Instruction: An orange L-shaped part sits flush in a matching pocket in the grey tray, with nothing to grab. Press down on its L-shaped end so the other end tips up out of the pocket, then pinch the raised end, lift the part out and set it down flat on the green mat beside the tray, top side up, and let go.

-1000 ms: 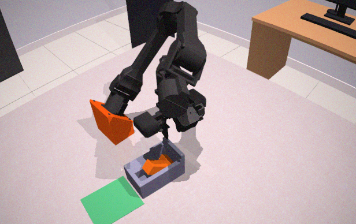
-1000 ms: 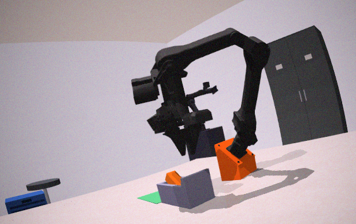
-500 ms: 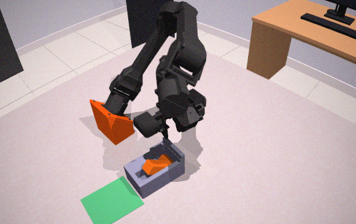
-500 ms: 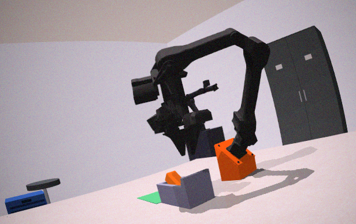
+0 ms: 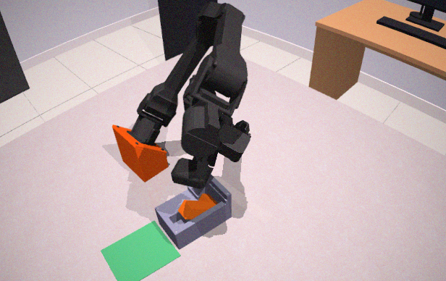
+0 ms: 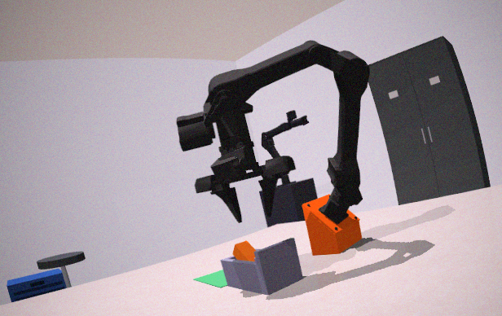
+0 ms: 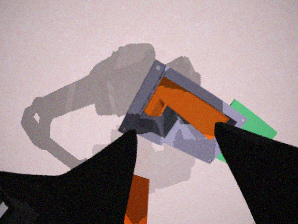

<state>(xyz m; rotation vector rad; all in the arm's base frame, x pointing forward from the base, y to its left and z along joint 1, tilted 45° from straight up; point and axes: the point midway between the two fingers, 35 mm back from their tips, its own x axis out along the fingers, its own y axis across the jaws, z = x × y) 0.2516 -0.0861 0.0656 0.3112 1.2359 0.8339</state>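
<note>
Right now the orange L-shaped part is 1 cm behind my gripper tip, 1 cm to the right of it and 10 cm below it. From my gripper tip the other things lie so: green mat (5 cm behind, 19 cm to the right, 16 cm below).
</note>
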